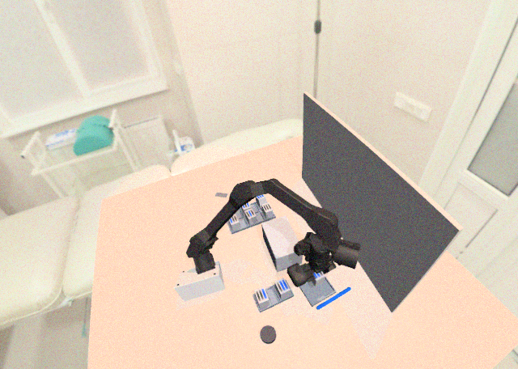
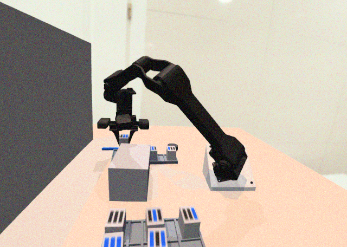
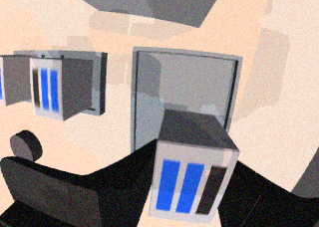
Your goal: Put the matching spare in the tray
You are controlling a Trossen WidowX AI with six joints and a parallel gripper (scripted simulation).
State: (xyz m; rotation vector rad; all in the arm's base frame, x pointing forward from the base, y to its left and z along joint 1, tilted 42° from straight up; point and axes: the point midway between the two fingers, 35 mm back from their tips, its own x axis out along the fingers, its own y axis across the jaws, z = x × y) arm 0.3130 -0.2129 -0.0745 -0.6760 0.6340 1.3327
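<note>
Right now my gripper tip is 50 mm above the flat grey tray. Also, from my gripper tip: grey spare block: 20 mm above; black disc: 220 mm behind, 70 mm to the right, 50 mm below; grey mounted unit: 180 mm to the left, 30 mm behind, 10 mm below.
</note>
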